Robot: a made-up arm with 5 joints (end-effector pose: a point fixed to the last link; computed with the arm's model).
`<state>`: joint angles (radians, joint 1 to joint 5).
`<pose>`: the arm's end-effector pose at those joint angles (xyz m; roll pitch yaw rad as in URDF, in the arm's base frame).
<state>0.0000 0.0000 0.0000 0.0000 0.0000</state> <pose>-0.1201 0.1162 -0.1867 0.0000 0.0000 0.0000</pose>
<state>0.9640 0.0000 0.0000 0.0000 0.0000</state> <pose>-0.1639 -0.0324 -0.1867 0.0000 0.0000 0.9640</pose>
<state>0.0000 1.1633 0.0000 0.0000 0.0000</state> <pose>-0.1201 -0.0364 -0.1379 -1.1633 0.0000 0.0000</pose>
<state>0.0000 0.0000 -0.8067 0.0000 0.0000</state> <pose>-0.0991 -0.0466 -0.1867 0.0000 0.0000 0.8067</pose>
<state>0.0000 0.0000 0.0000 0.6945 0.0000</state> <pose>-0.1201 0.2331 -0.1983 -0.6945 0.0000 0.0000</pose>
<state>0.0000 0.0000 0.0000 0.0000 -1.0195</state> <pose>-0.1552 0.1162 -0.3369 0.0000 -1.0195 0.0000</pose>
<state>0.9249 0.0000 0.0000 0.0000 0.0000</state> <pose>-0.1651 -0.0260 -0.1867 0.0000 0.0000 0.9249</pose>
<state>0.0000 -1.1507 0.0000 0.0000 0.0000</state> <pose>-0.1201 0.2212 -0.0678 1.1507 0.0000 0.0000</pose>
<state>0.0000 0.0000 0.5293 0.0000 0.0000</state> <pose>-0.0639 0.2101 -0.1867 0.0000 0.0000 -0.5293</pose>
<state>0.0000 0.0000 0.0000 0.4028 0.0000</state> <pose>-0.1201 0.1852 -0.1835 -0.4028 0.0000 0.0000</pose>
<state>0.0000 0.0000 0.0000 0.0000 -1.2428</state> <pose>-0.1417 0.1162 -0.3695 0.0000 -1.2428 0.0000</pose>
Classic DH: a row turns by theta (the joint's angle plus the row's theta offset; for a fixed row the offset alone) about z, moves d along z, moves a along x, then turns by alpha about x. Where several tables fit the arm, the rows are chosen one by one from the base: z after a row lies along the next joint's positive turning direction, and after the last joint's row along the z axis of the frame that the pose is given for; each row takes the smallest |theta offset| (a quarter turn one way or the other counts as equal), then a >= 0, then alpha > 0; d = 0 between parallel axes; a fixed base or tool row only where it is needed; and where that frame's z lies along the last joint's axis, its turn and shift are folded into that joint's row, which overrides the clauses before.
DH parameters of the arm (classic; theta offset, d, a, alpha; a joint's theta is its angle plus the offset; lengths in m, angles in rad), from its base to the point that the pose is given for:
joint 1: 1.5708 -0.0463 0.077 -1.5708
joint 2: 0 -0.0812 -0.0176 -1.5708
joint 3: 0 0.3077 0.0992 1.5708
joint 4: -1.5708 0.0845 0.0608 -1.5708
joint 5: -1.5708 -0.0424 0.1168 -1.5708
tool (fixed): 3.1416 0.1065 0 0

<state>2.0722 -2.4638 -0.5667 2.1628 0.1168</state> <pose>-0.0892 -0.3040 0.3140 0.3694 -0.2347 1.6567</pose>
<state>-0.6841 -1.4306 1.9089 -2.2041 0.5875</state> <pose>0.4111 0.3835 0.0013 2.4439 1.0725 -1.9457</pose>
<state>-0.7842 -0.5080 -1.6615 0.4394 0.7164</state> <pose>-0.0405 0.0477 -0.1922 -0.4288 0.1421 0.5730</pose>
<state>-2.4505 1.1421 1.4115 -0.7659 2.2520</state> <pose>-0.2131 0.0967 -0.0821 0.3917 1.0673 -2.9130</pose>
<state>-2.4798 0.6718 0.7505 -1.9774 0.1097</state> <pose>-0.0048 0.1532 -0.4202 1.4008 -0.4225 -2.9909</pose>
